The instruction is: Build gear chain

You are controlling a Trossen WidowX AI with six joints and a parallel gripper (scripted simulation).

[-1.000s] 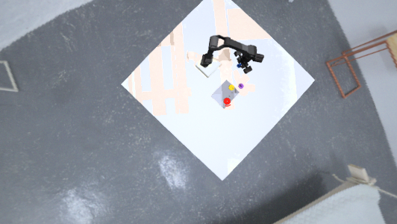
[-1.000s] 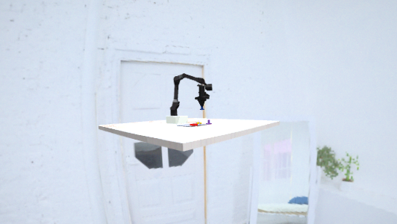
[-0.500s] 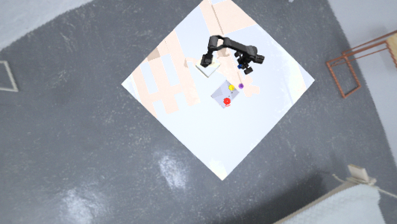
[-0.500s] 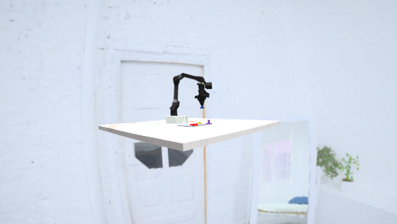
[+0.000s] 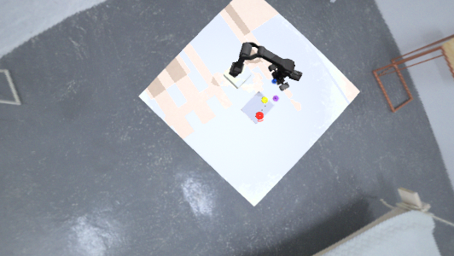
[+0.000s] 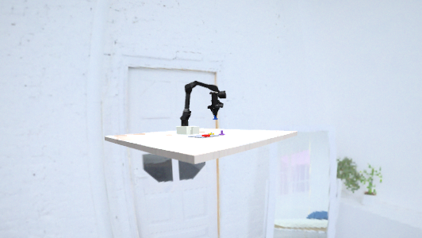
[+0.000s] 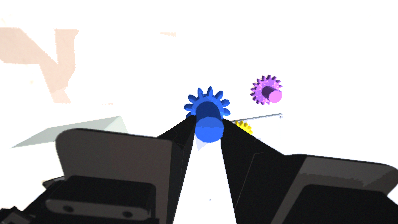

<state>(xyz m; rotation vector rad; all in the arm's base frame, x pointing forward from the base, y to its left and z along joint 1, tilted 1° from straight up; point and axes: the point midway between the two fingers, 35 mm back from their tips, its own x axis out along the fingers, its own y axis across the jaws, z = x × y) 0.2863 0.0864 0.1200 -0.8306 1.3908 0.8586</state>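
My gripper tip is 240 mm to the left of the red gear, 140 mm above it and 60 mm short of it. Also, from my gripper tip: blue gear: 10 mm below; yellow gear: 140 mm below, 120 mm to the right, 30 mm ahead; purple gear: 140 mm below, 100 mm ahead, 50 mm to the right.
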